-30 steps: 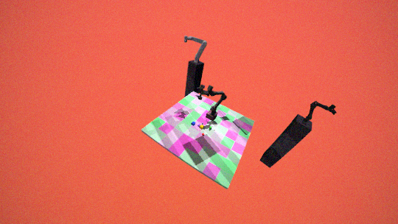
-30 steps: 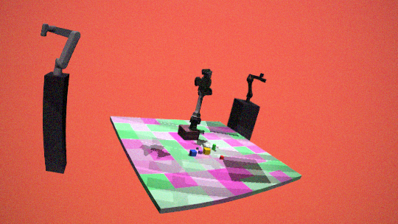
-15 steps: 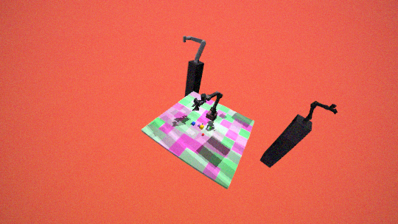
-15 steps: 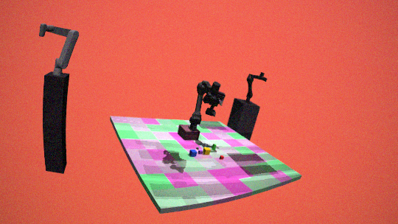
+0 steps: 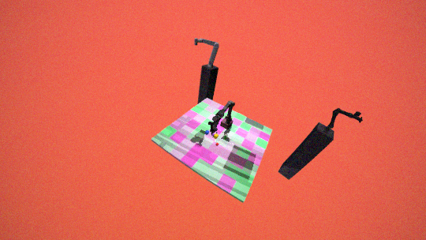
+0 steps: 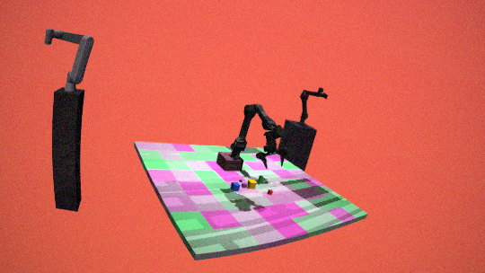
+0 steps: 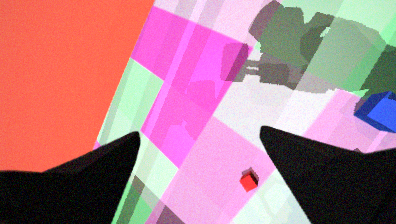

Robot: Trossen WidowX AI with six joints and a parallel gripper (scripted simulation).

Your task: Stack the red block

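My gripper tip is 9 cm past the red block, 8 cm to the right of it and 20 cm above it. The rest, counted from my gripper tip: small purple block: 17 cm behind, 7 cm to the right, 20 cm below; then blue block: 13 cm behind, 15 cm to the right, 20 cm below; then yellow block: 17 cm behind, 2 cm to the right, 19 cm below.
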